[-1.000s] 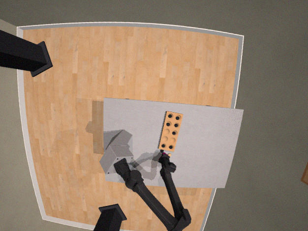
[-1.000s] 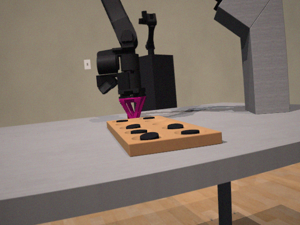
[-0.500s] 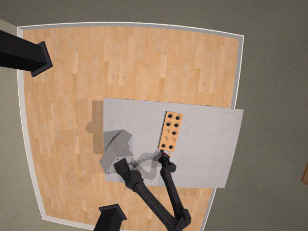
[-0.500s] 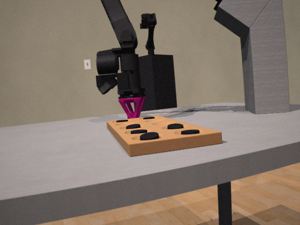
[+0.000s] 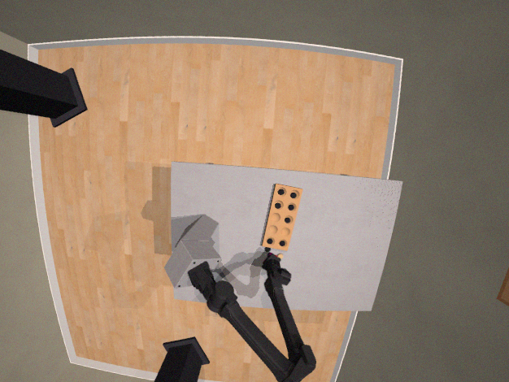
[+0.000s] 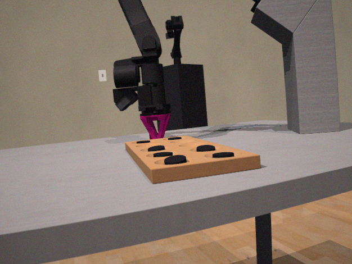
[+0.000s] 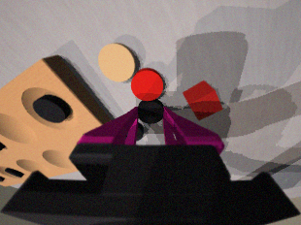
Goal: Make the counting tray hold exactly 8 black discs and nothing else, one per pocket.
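Right now my hand is 2 cm short of the red disc, 2 cm to the left of it and 1 cm above it. Round my hand: tan disc 6 cm ahead, 3 cm to the right, 1 cm below; then wooden counting tray 14 cm ahead, 20 cm to the left; then red cube 3 cm behind, 5 cm to the right.
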